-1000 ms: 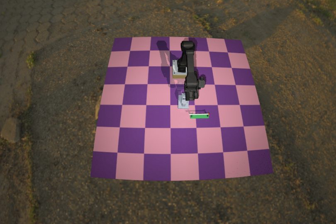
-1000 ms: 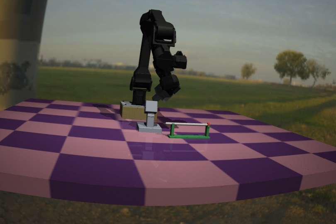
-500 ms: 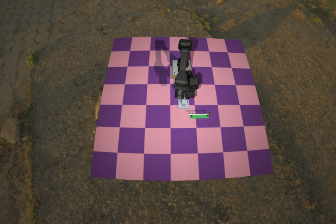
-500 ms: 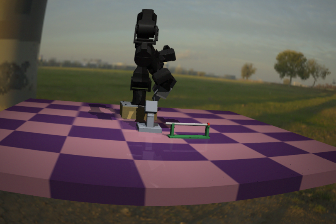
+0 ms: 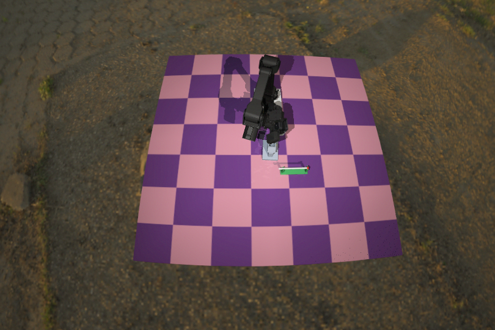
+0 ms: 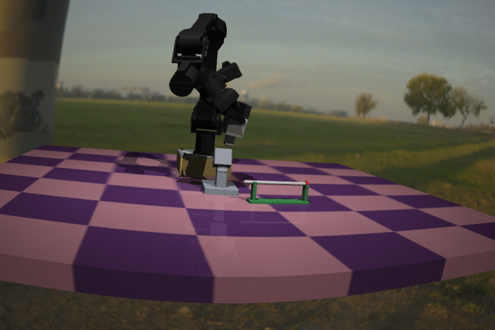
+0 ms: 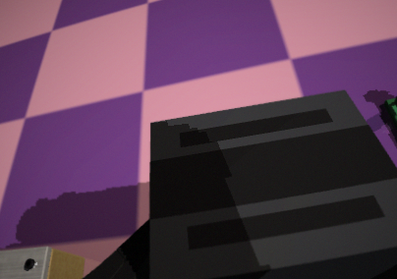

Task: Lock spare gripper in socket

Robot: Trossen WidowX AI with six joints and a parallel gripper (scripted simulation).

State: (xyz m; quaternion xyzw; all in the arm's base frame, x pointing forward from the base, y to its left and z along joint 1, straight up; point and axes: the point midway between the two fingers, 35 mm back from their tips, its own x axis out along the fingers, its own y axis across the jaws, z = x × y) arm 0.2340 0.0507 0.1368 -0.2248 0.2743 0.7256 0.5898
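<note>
Now: gripper tip 150 mm short of the green rack, 150 mm above it and 80 mm to the right of it. Also, from my gripper tip: spare gripper (20 mm to the right, 10 mm below); then grey mount (120 mm below, 50 mm ahead, 40 mm to the right).
</note>
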